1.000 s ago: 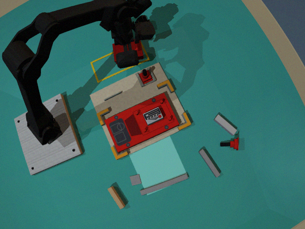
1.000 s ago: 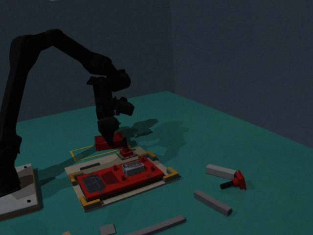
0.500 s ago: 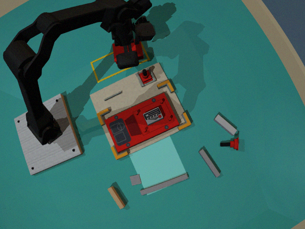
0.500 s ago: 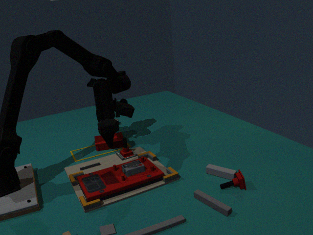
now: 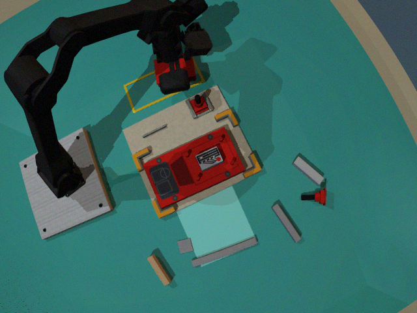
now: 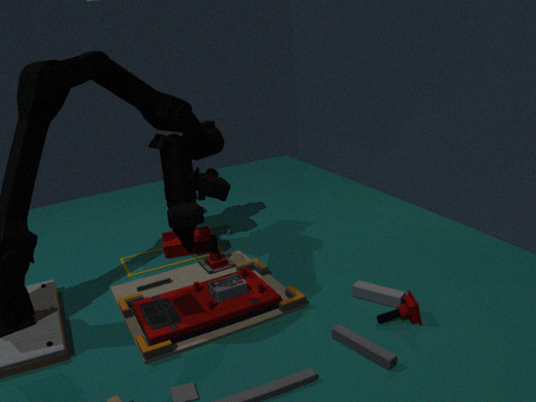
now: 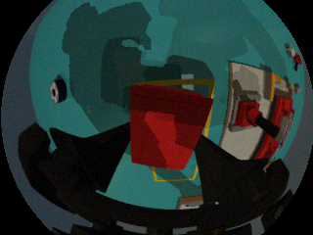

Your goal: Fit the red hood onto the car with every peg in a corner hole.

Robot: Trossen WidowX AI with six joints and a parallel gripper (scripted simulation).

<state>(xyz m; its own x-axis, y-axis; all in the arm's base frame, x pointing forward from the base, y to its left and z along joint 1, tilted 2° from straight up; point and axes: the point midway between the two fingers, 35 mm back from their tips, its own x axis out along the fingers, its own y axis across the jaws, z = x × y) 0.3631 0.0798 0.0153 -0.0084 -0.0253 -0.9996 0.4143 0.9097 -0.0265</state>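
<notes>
Right now my gripper tip is 23 cm to the left of the grey engine block, 6 cm past it and 1 cm below it. From my gripper tip the other things lie so: red hood (1 cm above); long grey bar (42 cm to the right, 15 cm behind); black wheel (16 cm to the left, 11 cm ahead).
</notes>
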